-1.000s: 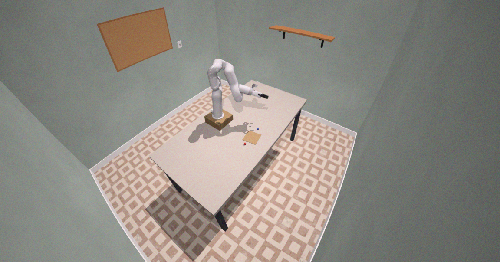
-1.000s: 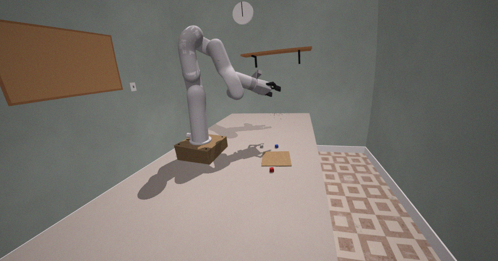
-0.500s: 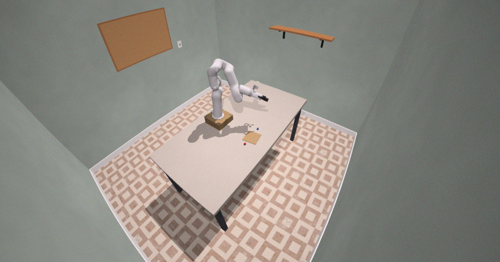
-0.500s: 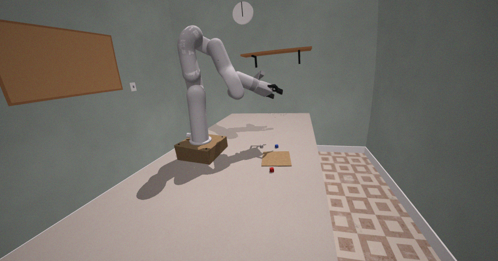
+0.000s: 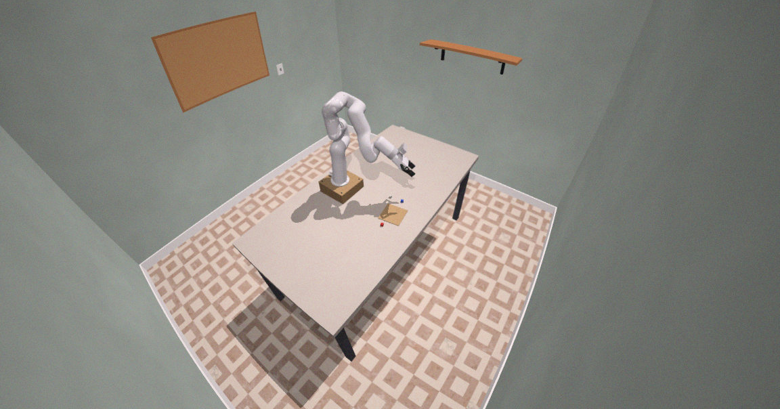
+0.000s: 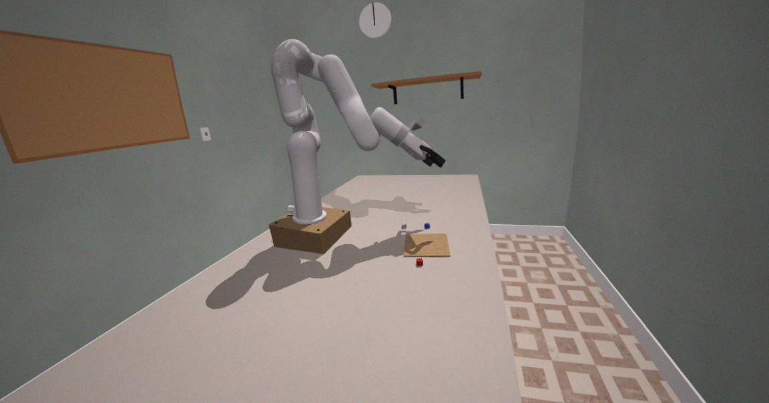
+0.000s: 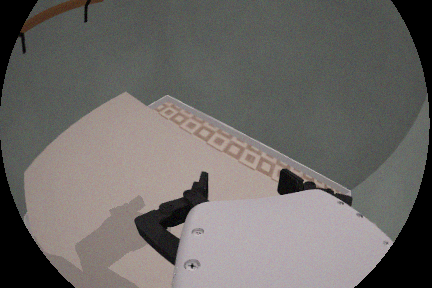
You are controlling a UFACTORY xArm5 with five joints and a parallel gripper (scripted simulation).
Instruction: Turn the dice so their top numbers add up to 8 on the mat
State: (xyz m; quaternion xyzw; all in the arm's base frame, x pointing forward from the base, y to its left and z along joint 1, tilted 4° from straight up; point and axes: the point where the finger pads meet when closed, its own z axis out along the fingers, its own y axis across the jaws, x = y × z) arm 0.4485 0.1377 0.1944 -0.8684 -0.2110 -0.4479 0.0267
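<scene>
The white die is 230 mm below my hand, 120 mm behind it and 50 mm to the right of it. Also, from my hand: blue die: 230 mm below, 50 mm to the right, 40 mm behind; then tan mat: 240 mm below, 180 mm to the right, 40 mm behind; then red die: 290 mm to the right, 230 mm below, 50 mm behind.
</scene>
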